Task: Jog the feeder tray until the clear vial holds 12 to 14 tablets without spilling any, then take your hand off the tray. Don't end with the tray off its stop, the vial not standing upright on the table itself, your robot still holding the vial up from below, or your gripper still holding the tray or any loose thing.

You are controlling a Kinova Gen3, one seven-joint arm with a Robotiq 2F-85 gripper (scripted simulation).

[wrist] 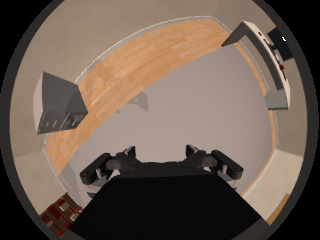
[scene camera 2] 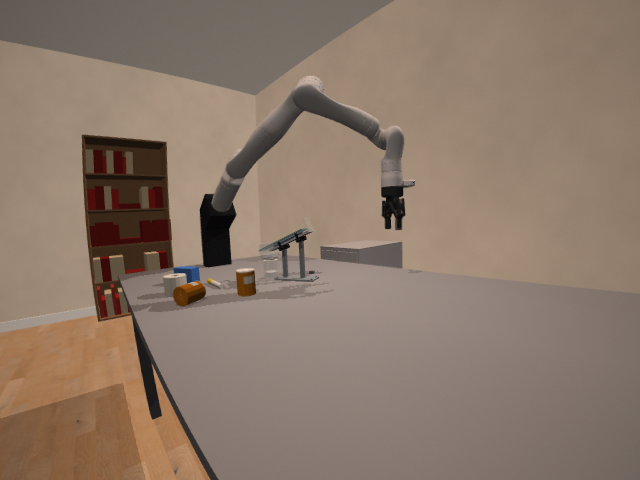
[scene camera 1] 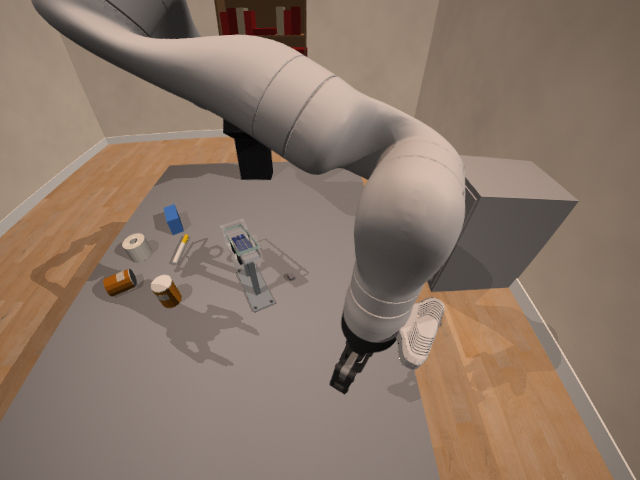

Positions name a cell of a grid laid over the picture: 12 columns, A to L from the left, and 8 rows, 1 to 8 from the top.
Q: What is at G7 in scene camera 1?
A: My gripper.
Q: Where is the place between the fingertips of my gripper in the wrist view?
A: G6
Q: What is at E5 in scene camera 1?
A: A feeder tray.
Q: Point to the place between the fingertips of my gripper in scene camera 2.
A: At H4
